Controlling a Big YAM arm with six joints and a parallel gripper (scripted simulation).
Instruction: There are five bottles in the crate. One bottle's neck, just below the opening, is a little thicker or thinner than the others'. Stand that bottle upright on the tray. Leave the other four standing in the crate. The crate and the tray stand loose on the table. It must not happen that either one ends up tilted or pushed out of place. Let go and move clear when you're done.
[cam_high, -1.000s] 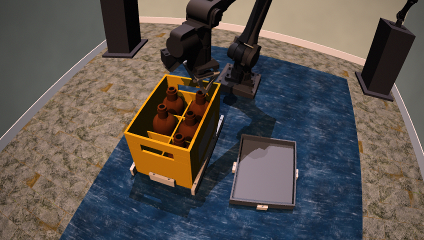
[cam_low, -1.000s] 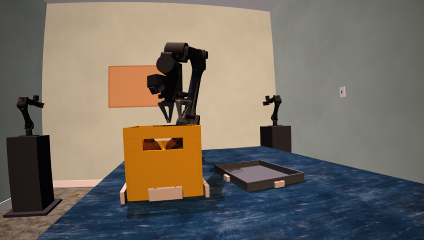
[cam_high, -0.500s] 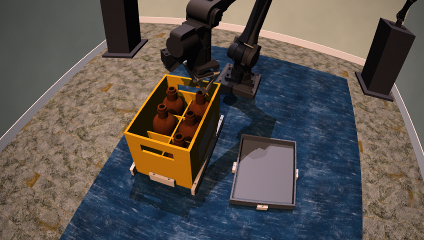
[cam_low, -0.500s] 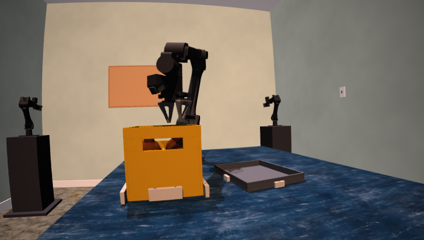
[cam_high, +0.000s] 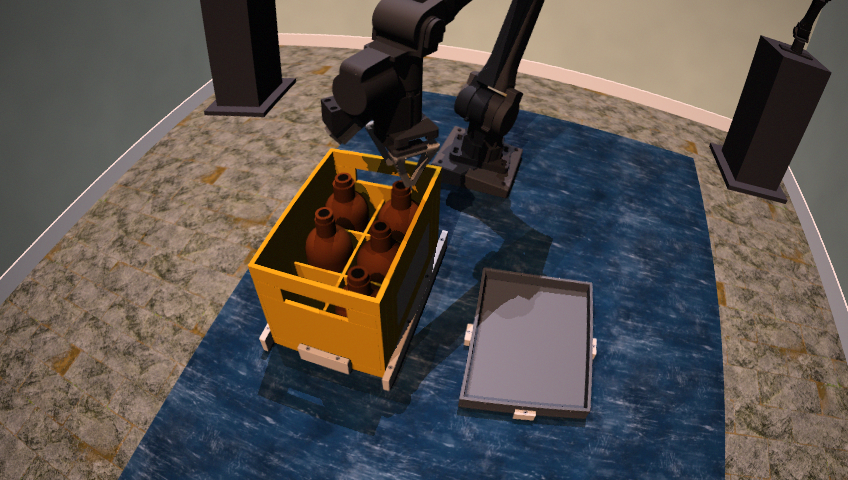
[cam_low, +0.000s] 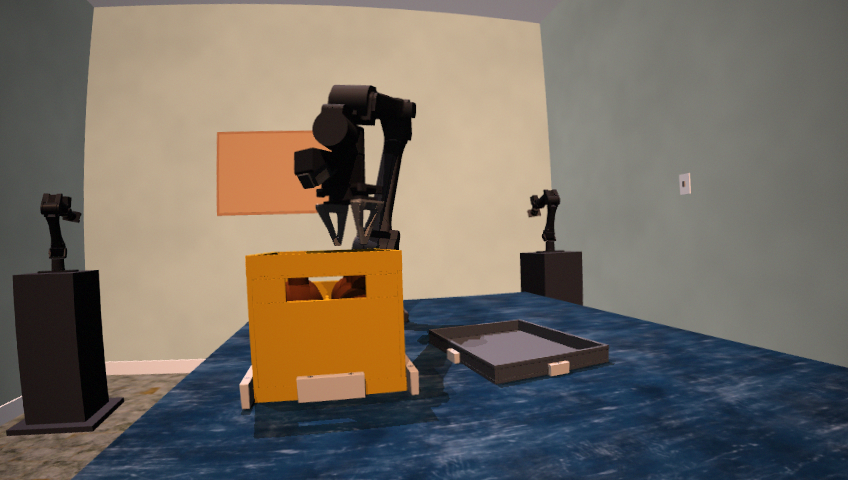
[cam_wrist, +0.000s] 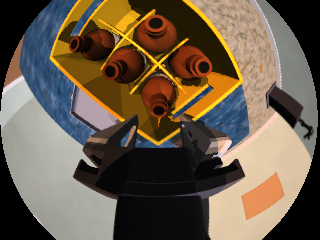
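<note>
Now: hand 90 mm short of the orange crate, 50 mm to the left of it and 110 mm above it. Also, from my hand: dark grey tray: 130 mm ahead, 230 mm to the left, 180 mm below.
</note>
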